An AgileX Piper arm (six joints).
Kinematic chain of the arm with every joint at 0, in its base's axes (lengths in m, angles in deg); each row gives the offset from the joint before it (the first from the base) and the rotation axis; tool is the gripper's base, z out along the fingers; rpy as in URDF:
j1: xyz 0 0 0.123 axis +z
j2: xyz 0 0 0 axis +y
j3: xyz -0.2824 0 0.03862 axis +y
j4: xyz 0.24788 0 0.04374 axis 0.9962 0 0.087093
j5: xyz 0 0 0 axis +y
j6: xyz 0.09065 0 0.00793 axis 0.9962 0 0.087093
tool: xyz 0 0 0 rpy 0 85.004 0
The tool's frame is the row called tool.
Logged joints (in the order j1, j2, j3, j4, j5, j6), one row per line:
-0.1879, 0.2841, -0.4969, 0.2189, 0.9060, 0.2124
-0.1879, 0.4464, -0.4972, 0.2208, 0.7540, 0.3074
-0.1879, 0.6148, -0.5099, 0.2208, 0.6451, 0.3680
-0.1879, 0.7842, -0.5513, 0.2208, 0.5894, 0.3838
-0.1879, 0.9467, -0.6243, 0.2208, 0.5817, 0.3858
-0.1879, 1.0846, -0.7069, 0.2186, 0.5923, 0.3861
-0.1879, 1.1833, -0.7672, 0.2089, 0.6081, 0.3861
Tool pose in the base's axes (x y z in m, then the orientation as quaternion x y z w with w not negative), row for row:
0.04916, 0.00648, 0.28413, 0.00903, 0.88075, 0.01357, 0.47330
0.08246, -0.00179, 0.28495, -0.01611, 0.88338, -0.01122, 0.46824
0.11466, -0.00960, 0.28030, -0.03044, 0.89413, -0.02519, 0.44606
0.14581, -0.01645, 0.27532, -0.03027, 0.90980, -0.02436, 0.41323
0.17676, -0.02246, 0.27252, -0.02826, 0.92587, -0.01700, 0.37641
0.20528, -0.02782, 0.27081, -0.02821, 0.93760, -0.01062, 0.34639
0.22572, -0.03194, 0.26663, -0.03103, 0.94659, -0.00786, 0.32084
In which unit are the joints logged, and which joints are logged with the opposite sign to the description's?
The joints are logged in radians. Opposite sign: j6.
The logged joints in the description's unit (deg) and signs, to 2 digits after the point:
-10.77, 16.28, -28.47, 12.54, 51.91, -12.17
-10.77, 25.58, -28.49, 12.65, 43.20, -17.61
-10.77, 35.23, -29.22, 12.65, 36.96, -21.08
-10.77, 44.93, -31.59, 12.65, 33.77, -21.99
-10.77, 54.24, -35.77, 12.65, 33.33, -22.10
-10.77, 62.14, -40.50, 12.52, 33.94, -22.12
-10.77, 67.80, -43.96, 11.97, 34.84, -22.12

